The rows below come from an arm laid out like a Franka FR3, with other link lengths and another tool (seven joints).
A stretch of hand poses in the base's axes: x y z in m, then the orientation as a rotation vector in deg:
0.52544 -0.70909 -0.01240 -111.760 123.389 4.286
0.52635 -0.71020 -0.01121 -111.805 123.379 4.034
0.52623 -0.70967 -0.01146 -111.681 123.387 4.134
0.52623 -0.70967 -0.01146 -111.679 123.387 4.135
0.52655 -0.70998 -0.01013 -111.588 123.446 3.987
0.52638 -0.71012 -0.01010 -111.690 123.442 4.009
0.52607 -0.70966 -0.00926 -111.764 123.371 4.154
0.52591 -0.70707 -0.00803 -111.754 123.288 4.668
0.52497 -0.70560 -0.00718 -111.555 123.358 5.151
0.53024 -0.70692 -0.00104 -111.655 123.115 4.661
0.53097 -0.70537 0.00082 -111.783 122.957 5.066
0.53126 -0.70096 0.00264 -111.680 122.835 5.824
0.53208 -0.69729 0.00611 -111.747 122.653 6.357
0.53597 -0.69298 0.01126 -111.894 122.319 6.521
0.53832 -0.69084 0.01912 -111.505 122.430 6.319
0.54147 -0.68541 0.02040 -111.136 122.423 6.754
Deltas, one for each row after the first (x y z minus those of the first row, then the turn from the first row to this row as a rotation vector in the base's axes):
0.00091 -0.00111 0.00119 -0.140 -0.105 0.007
0.00079 -0.00058 0.00094 -0.034 -0.108 -0.052
0.00079 -0.00058 0.00094 -0.033 -0.108 -0.053
0.00111 -0.00089 0.00227 -0.088 -0.184 -0.138
0.00094 -0.00103 0.00230 -0.126 -0.131 -0.082
0.00063 -0.00057 0.00314 -0.058 -0.071 -0.001
0.00047 0.00202 0.00437 0.237 0.119 0.072
-0.00047 0.00349 0.00522 0.536 0.303 -0.023
0.00480 0.00217 0.01136 0.365 -0.029 0.096
0.00553 0.00372 0.01322 0.573 0.128 0.265
0.00582 0.00813 0.01504 1.048 0.375 0.326
0.00664 0.01180 0.01851 1.358 0.555 0.484
0.01053 0.01611 0.02366 1.523 0.505 0.721
0.01288 0.01825 0.03152 1.567 0.301 0.454
0.01603 0.02368 0.03280 1.964 0.346 0.301

